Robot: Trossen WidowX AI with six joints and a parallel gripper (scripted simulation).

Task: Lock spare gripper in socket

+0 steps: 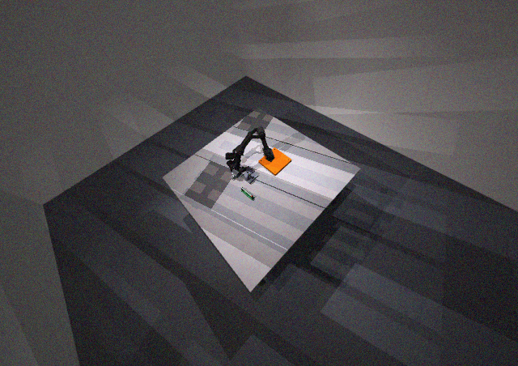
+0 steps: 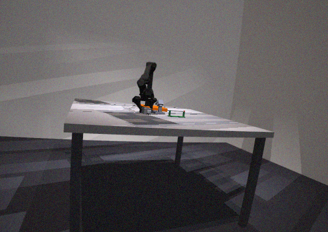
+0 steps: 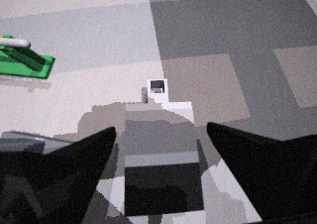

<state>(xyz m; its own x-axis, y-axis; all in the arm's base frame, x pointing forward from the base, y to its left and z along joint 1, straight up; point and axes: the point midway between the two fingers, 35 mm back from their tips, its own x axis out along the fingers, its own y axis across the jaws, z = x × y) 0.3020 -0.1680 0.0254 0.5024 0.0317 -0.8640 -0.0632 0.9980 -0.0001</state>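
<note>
Now: the spare gripper 1 cm behind my gripper tip. Also, from my gripper tip: grey mount socket 5 cm behind, 14 cm to the left, 3 cm above; green cradle 8 cm ahead, 22 cm to the left.
</note>
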